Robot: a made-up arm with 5 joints. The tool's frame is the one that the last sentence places. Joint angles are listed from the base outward.
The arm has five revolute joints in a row. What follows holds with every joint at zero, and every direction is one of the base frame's. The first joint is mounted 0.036 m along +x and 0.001 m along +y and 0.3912 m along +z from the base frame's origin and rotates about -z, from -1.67 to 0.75 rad. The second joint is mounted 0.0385 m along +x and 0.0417 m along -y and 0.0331 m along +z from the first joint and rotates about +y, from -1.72 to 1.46 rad. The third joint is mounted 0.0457 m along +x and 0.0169 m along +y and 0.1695 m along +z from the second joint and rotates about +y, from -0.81 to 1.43 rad. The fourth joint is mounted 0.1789 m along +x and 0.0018 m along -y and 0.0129 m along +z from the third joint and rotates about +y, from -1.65 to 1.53 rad. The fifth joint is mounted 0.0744 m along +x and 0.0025 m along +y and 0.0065 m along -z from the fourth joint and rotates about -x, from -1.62 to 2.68 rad. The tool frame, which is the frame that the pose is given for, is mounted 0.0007 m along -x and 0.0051 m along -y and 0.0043 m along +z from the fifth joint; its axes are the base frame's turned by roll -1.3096, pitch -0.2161 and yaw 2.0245 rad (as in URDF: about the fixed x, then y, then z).
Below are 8 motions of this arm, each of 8 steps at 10 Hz.
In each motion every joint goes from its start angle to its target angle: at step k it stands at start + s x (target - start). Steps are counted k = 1, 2, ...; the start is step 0. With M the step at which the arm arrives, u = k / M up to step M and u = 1 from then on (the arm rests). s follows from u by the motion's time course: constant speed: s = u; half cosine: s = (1 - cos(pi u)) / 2; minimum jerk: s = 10 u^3 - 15 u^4 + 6 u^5.
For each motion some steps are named. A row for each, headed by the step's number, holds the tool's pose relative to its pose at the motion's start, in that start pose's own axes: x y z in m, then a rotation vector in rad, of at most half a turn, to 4 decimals.
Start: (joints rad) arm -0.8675 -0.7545 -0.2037 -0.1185 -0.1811
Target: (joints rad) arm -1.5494 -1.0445 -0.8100 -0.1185 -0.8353
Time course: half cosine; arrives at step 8
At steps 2, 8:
2: 0.0190 -0.0283 0.0078 -0.1688 -0.1352 -0.0837
8: 0.0231 -0.1476 0.1649 -1.1450 -0.9276 -0.6212

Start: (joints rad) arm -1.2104 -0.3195 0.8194 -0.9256 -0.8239
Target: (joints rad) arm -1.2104 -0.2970 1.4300 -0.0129 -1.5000
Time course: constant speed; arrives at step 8
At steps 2, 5, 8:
2: -0.0228 0.0367 0.0336 0.0720 0.2514 -0.3304
5: -0.0322 0.0884 0.0997 0.0900 0.7001 -0.7743
8: -0.0093 0.1259 0.1725 0.0105 1.2328 -1.1096

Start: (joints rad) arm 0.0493 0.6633 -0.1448 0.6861 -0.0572
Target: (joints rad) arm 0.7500 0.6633 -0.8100 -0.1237 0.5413
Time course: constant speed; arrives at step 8
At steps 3, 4, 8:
3: -0.0557 -0.0417 0.1063 -0.5117 0.1408 0.2119
4: -0.0747 -0.0434 0.1474 -0.6742 0.2432 0.2709
8: -0.1324 0.0156 0.3127 -1.2107 0.8936 0.4227

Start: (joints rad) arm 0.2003 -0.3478 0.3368 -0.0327 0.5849
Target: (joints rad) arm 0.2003 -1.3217 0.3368 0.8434 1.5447
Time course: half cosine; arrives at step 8
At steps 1, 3, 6, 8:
1: 0.0011 -0.0033 0.0089 0.0125 0.0136 0.0318
3: 0.0143 -0.0184 0.0730 0.1027 0.1131 0.2556
6: 0.0639 -0.0012 0.1944 0.2940 0.3289 0.6951
8: 0.0812 0.0138 0.2219 0.3482 0.3900 0.8104

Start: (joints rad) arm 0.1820 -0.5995 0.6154 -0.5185 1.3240
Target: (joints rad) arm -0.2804 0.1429 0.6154 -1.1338 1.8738
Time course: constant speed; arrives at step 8
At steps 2, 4, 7, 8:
2: 0.0384 -0.0201 -0.0294 -0.0371 -0.0266 0.1276
4: 0.0841 -0.0419 -0.0489 -0.0833 -0.0405 0.2579
7: 0.1613 -0.0729 -0.0572 -0.1681 -0.0356 0.4546
8: 0.1881 -0.0817 -0.0542 -0.2002 -0.0267 0.5197

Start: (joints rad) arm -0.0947 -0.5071 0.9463 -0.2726 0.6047
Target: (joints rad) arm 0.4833 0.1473 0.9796 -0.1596 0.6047
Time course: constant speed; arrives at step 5
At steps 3, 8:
3: -0.0439 0.1123 -0.0279 0.4459 -0.0083 -0.3871
8: -0.0457 0.1955 -0.0222 0.6817 -0.0641 -0.6988

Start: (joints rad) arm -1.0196 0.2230 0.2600 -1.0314 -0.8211
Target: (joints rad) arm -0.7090 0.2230 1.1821 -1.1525 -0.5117
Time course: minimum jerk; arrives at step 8
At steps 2, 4, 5, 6, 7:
2: -0.0093 0.0055 0.0219 0.0360 0.0929 0.0026
4: -0.0238 0.0257 0.1107 0.1779 0.4387 -0.0143
5: -0.0167 0.0369 0.1605 0.2607 0.6254 -0.0453
6: -0.0041 0.0453 0.1962 0.3250 0.7619 -0.0805
7: 0.0045 0.0496 0.2132 0.3579 0.8292 -0.1026

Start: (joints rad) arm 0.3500 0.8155 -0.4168 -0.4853 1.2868
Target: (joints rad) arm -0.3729 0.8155 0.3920 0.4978 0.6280
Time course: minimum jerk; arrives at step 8
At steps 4, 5, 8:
4: 0.1861 -0.0519 0.0264 0.1910 -0.9473 0.0617
5: 0.2546 -0.0475 0.0700 0.4342 -1.2720 0.1444
8: 0.3096 -0.0211 0.1359 0.8565 -1.5143 0.2888

